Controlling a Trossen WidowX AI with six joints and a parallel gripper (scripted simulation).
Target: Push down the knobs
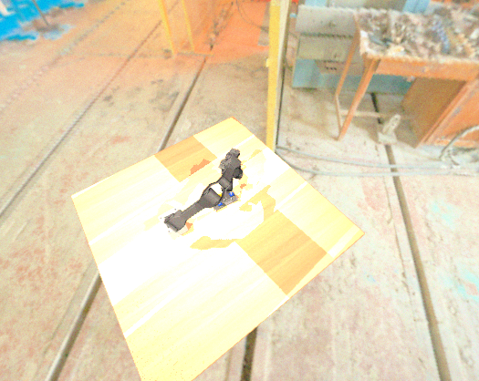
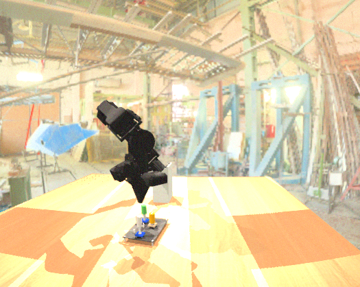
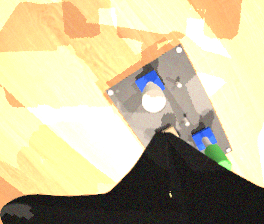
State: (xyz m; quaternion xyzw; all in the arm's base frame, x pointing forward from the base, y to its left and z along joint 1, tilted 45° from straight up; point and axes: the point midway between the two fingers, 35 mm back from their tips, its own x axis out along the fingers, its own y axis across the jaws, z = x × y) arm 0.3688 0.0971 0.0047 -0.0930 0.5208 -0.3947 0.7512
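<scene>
The orange knob is 70 mm below my gripper tip, 60 mm behind it and 10 mm to the left of it.
</scene>
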